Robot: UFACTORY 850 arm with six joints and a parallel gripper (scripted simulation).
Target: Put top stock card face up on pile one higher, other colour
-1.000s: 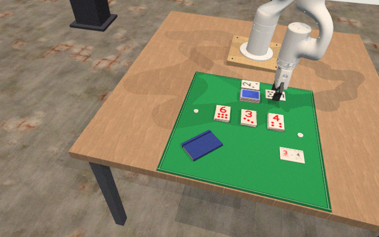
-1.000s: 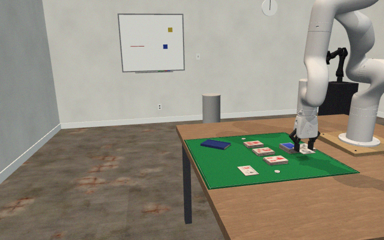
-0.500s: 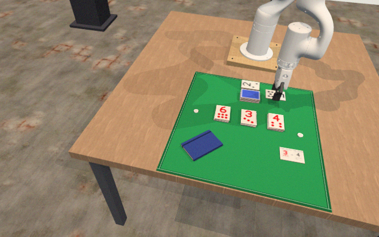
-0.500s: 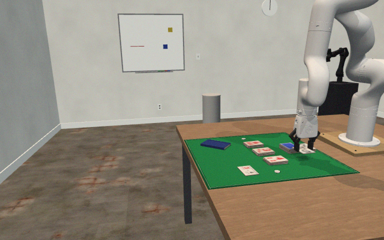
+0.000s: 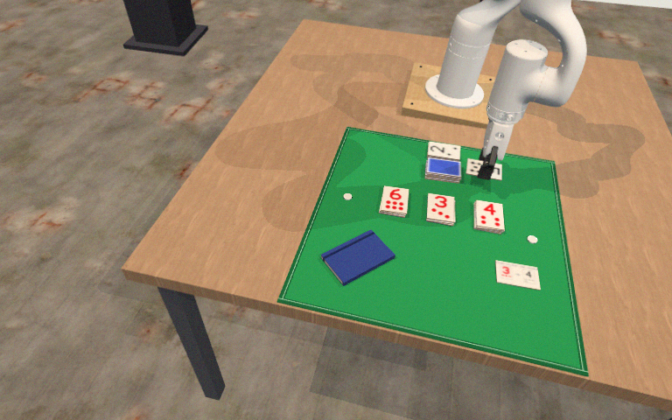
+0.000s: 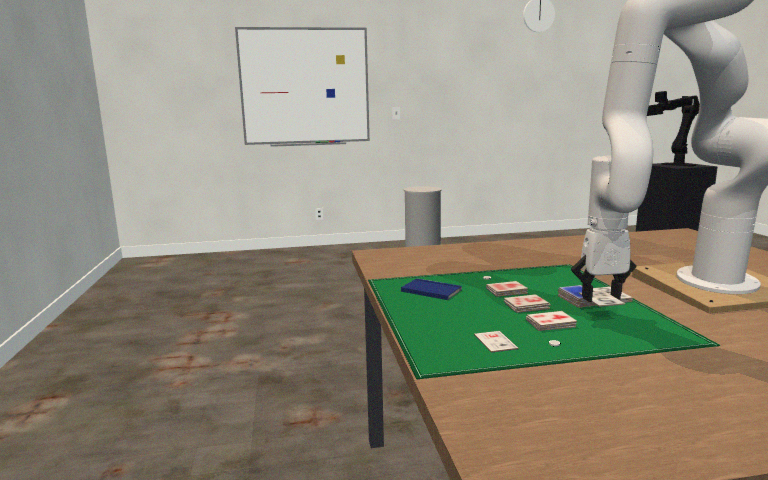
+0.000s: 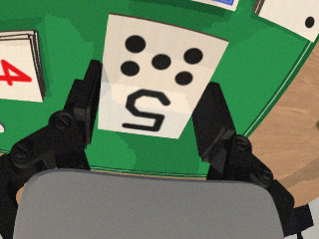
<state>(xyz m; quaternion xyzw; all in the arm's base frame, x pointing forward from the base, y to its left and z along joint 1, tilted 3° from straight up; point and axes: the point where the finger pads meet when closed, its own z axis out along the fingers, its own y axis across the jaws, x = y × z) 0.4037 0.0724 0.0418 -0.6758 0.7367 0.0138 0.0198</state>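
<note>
The green card cloth lies 170 mm ahead of my hand, 110 mm to the right of it and 70 mm below it. Round my hand: small reference card: 300 mm ahead, 70 mm to the left, 50 mm below; black 5 card: 10 mm below; black 2: 100 mm to the right, 100 mm behind, 50 mm below.
</note>
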